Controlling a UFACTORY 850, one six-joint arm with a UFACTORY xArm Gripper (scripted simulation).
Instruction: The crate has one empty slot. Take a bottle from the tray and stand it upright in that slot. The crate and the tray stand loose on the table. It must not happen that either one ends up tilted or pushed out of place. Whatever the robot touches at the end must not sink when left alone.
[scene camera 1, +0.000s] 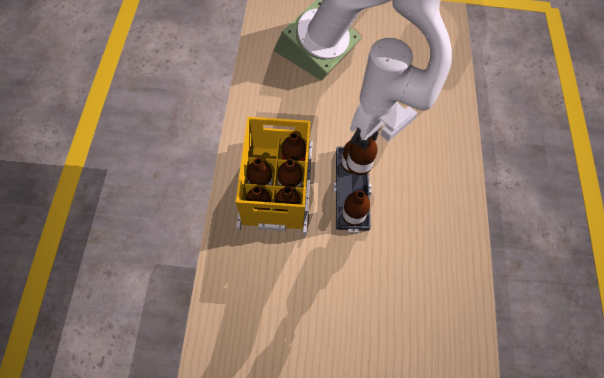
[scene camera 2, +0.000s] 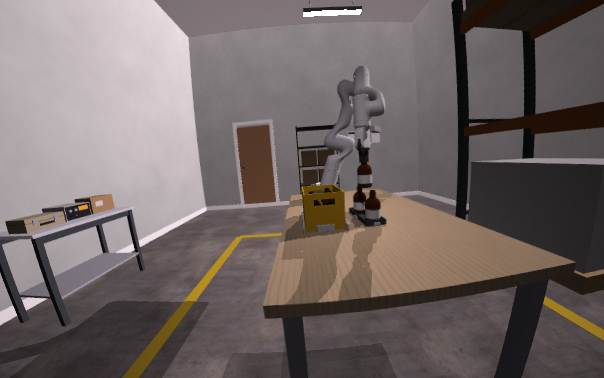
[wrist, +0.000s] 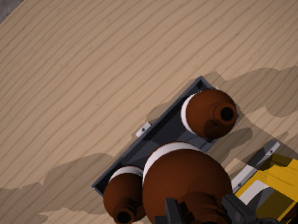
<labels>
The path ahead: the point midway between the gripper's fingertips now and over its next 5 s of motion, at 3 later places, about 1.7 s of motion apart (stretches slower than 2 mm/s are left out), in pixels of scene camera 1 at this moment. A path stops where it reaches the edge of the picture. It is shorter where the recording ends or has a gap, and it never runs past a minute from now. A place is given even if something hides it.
The gripper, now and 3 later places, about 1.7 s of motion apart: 366, 141; 366, 136; 352, 132; 320, 122
</labels>
